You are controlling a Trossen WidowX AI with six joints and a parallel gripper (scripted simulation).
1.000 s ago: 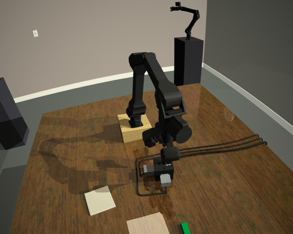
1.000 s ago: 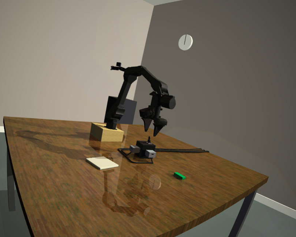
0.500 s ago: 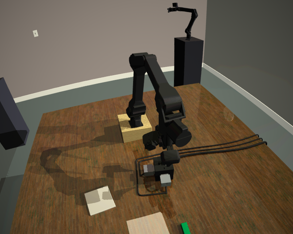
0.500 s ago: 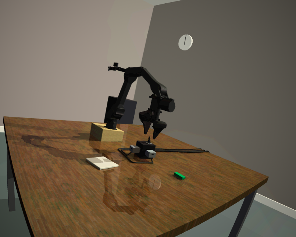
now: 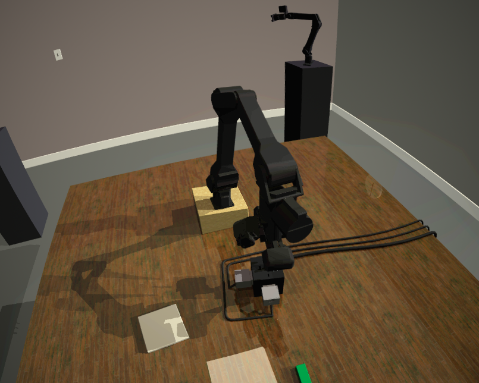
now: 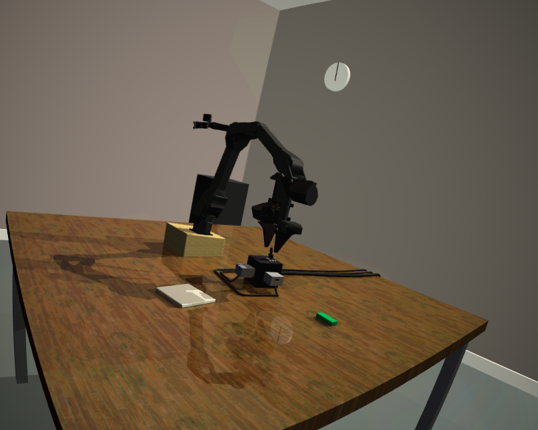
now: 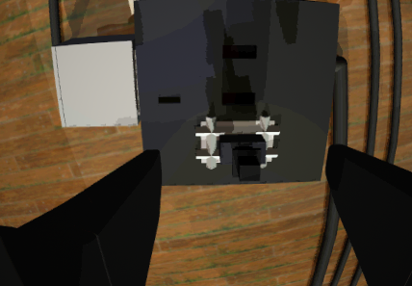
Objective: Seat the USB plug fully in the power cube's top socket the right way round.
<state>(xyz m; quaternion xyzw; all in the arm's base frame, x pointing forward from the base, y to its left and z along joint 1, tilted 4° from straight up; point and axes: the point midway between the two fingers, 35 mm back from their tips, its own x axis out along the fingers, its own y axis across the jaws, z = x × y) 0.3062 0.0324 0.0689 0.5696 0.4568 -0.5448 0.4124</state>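
The USB plug lies 20 mm below my gripper tip. From my gripper tip the other things lie so: metal socket frame (40 mm below, 10 mm to the left); then green block (270 mm ahead, 100 mm below, 40 mm to the right).
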